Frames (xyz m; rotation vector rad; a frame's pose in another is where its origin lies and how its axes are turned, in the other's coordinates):
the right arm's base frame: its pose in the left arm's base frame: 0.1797 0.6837 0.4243 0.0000 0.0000 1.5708
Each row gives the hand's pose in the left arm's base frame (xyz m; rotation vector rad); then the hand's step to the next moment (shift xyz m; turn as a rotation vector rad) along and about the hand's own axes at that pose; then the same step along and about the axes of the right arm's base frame.
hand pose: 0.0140 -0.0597 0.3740 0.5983 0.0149 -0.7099
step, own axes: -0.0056 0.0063 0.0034 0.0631 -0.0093 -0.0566
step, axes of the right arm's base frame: 0.0054 0.0010 0.0072 -0.0145 -0.0530 -0.0652
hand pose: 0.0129 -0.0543 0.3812 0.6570 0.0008 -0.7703
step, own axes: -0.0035 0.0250 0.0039 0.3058 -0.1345 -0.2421
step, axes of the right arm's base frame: 0.0134 -0.0127 0.0177 -0.1352 -0.1918 -0.3393
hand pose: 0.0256 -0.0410 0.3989 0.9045 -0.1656 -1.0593
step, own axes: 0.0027 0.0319 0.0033 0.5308 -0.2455 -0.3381
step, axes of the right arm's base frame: 0.0017 -0.0214 0.0240 -0.2829 -0.2818 -0.5449
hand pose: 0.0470 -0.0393 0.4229 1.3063 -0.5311 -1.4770
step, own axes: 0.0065 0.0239 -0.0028 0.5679 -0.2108 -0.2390
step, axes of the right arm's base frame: -0.0134 -0.0131 0.0164 -0.3575 -0.2114 -0.5016
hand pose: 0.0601 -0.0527 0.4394 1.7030 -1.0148 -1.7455
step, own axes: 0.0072 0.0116 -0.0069 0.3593 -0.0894 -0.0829
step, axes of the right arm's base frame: -0.0137 -0.0044 0.0051 -0.2412 -0.0600 -0.2867
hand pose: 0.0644 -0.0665 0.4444 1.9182 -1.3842 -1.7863
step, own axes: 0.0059 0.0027 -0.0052 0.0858 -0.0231 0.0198
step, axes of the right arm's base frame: -0.0080 -0.0022 -0.0009 -0.0390 0.0187 -0.0801
